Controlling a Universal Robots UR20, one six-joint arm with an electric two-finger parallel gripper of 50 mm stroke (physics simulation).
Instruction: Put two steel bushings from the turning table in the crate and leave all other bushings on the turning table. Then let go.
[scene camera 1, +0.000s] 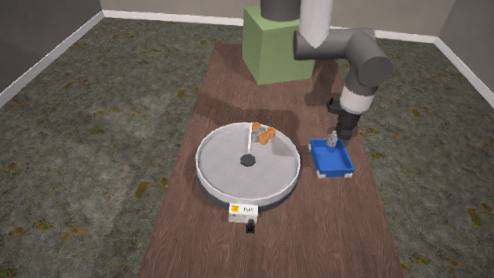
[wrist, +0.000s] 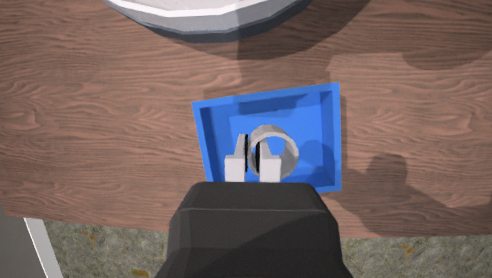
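Where they show: gripper, fingertip midpoint: (scene camera 1: 331, 145) (wrist: 251, 145); arm's base, link origin: (scene camera 1: 281, 13).
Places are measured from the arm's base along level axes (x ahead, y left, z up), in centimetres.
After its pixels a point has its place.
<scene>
My gripper (scene camera 1: 333, 136) {x 83.4, y 15.8, z -22.6 cm} (wrist: 251, 145) {x 83.4, y 15.8, z -22.6 cm} is shut on the wall of a steel bushing (scene camera 1: 331, 143) (wrist: 292, 158) {x 80.2, y 16.4, z -19.9 cm}, one finger inside the ring and one outside. It holds the bushing low over the rear part of the blue crate (scene camera 1: 336, 173) {x 90.1, y 19.1, z -32.4 cm} (wrist: 336, 135) {x 72.4, y 17.0, z -29.8 cm}; the gap to the crate floor cannot be judged. On the turning table (scene camera 1: 225, 172) {x 93.8, y -27.1, z -29.5 cm} (wrist: 200, 25) {x 88.7, y 2.7, z -29.2 cm}, beside its white divider, stand two grey steel bushings, one in front (scene camera 1: 255, 136) {x 76.1, y -15.1, z -26.0 cm} and one behind (scene camera 1: 262, 130) {x 70.2, y -11.7, z -27.7 cm}. Three orange bushings (scene camera 1: 256, 126) {x 67.4, y -14.3, z -27.9 cm} (scene camera 1: 271, 132) {x 73.4, y -8.0, z -25.8 cm} (scene camera 1: 263, 139) {x 77.5, y -11.7, z -26.3 cm} stand close around them. The hand hides the crate's near side in the wrist view.
The white divider (scene camera 1: 250, 141) {x 78.6, y -17.3, z -26.6 cm} runs from the turning table's dark hub (scene camera 1: 248, 160) {x 87.7, y -18.1, z -28.6 cm} to its back rim. A white box (scene camera 1: 243, 213) {x 112.2, y -19.9, z -29.0 cm} and a small black device (scene camera 1: 250, 227) {x 115.6, y -17.3, z -32.5 cm} stand in front of it. The green pedestal (scene camera 1: 277, 57) {x 19.0, y -1.9, z -18.0 cm} stands at the back under the arm.
</scene>
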